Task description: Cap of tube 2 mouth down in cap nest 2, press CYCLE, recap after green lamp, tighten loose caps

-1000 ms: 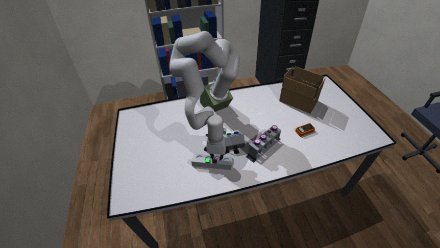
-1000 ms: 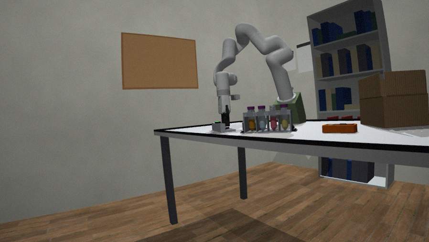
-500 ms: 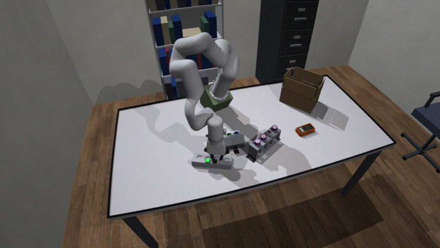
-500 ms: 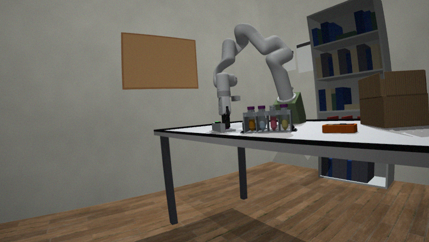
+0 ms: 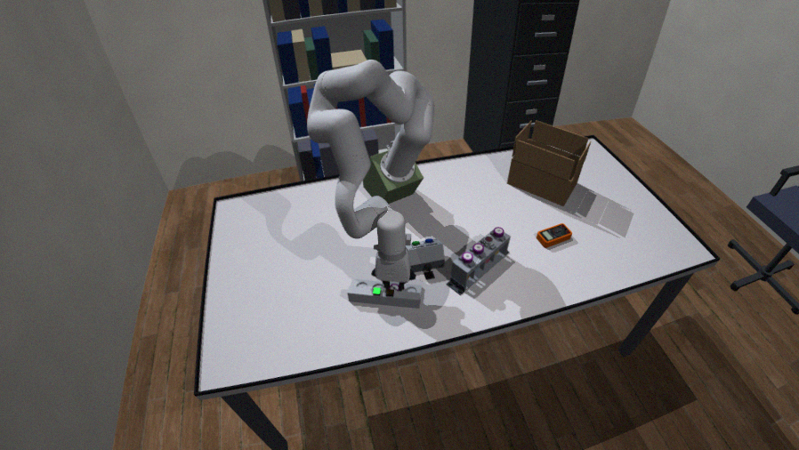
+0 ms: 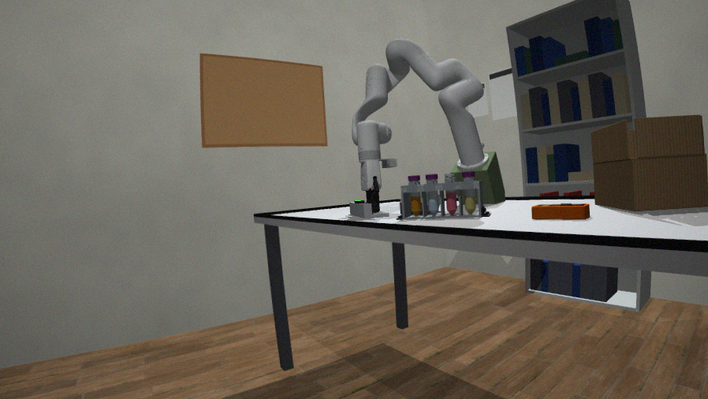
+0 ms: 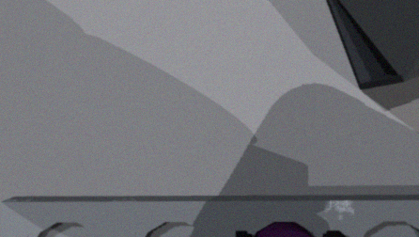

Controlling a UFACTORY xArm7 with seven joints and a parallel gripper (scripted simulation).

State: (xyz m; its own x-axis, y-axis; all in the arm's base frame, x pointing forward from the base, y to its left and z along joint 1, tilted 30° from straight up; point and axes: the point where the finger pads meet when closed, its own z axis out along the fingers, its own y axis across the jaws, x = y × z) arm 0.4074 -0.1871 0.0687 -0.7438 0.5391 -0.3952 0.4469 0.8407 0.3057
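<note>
My gripper is now 37 cm to the right of the cap marked 1 and 8 cm below it. The rest, counted from my hand: blue key: 17 cm to the left, 10 cm behind, 3 cm above; then key housing: 14 cm to the left, 8 cm behind, 2 cm above; then green key: 12 cm to the left, 11 cm behind, 3 cm above.
</note>
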